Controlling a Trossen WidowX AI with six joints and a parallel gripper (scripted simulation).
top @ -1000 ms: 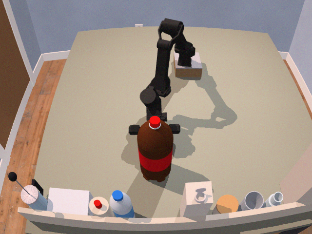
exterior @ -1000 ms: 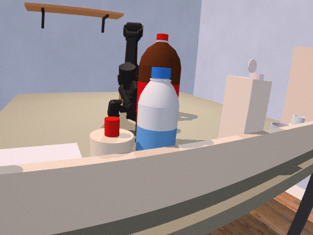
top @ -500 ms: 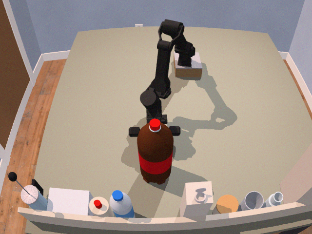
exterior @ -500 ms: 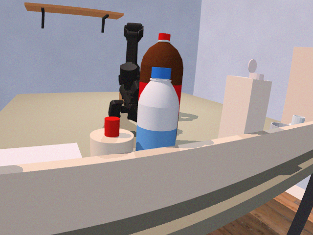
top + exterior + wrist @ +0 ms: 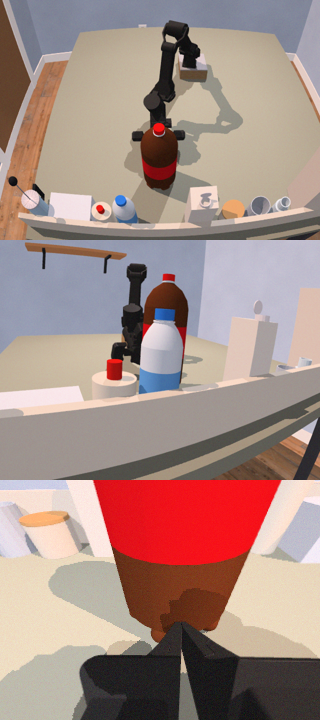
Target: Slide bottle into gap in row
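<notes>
Right now the brown cola bottle is 10 cm above my hand, 8 cm ahead of it and 2 cm to the left of it. Also, from my hand: raised rail 28 cm ahead, 20 cm to the left; then blue-capped water bottle 28 cm ahead, 6 cm to the right, 5 cm above; then orange-lidded jar 28 cm to the left, 21 cm ahead, 2 cm below.
</notes>
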